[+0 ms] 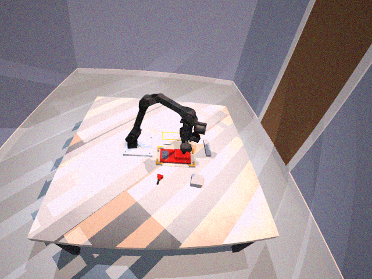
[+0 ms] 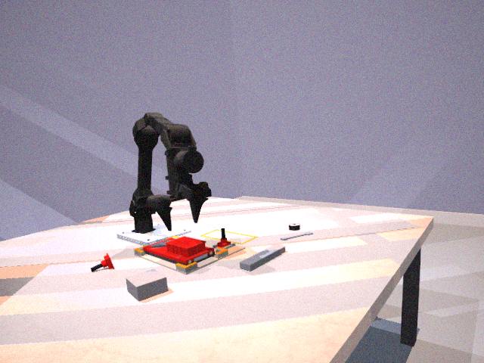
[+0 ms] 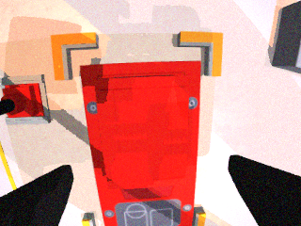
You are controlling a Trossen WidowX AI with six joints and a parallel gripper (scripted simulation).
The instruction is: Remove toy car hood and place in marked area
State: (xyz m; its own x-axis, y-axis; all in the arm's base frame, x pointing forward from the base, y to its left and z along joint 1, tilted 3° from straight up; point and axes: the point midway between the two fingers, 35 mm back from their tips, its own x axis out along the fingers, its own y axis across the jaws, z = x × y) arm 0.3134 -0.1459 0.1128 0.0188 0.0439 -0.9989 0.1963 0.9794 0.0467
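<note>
Right now my gripper tip is 50 mm above the red hood. The rest, counted from my gripper tip: black wheel (190 mm ahead, 360 mm to the left, 90 mm below).
</note>
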